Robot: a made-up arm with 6 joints. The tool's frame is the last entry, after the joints.
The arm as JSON. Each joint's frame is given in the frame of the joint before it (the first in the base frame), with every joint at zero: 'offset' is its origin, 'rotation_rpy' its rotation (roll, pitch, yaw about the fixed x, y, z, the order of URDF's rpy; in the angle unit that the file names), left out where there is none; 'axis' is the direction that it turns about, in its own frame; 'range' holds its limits. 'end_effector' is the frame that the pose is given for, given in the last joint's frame.
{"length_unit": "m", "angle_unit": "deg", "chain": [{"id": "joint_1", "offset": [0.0, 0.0, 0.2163], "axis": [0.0, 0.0, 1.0], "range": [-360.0, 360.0]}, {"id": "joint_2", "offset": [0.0, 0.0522, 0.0], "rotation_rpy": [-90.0, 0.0, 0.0], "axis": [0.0, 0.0, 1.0], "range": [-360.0, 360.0]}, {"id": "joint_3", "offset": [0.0, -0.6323, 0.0], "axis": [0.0, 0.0, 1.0], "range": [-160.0, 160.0]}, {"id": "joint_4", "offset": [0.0, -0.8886, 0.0], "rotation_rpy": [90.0, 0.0, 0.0], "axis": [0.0, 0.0, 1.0], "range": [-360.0, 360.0]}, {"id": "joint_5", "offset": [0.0, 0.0, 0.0], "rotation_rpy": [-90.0, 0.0, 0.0], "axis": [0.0, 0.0, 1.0], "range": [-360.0, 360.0]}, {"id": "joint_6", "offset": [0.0, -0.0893, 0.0], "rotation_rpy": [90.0, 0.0, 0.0], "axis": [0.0, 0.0, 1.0], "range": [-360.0, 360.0]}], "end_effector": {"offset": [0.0, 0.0, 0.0]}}
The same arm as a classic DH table. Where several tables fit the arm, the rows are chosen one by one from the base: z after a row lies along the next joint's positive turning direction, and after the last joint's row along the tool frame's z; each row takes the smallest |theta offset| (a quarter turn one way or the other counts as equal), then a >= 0, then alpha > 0; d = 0 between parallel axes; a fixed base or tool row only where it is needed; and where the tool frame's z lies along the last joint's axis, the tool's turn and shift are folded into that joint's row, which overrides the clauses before.
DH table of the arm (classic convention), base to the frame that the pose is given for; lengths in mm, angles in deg. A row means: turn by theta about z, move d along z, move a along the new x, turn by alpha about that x. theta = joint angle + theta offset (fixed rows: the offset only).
joint_1: a 0.0; alpha -90.00; d 216.3; theta0 0.00
joint_2: a 632.3; alpha 0.00; d 0.0; theta0 -90.00
joint_3: a 0.0; alpha 90.00; d 52.2; theta0 90.00
joint_4: a 0.0; alpha -90.00; d 888.6; theta0 0.00
joint_5: a 0.0; alpha 90.00; d 0.0; theta0 0.00
joint_6: a 0.0; alpha 0.00; d 89.3; theta0 0.00
Joint limits (deg, base to tool): -360.00..360.00 -360.00..360.00 -160.00..160.00 -360.00..360.00 -360.00..360.00 -360.00..360.00

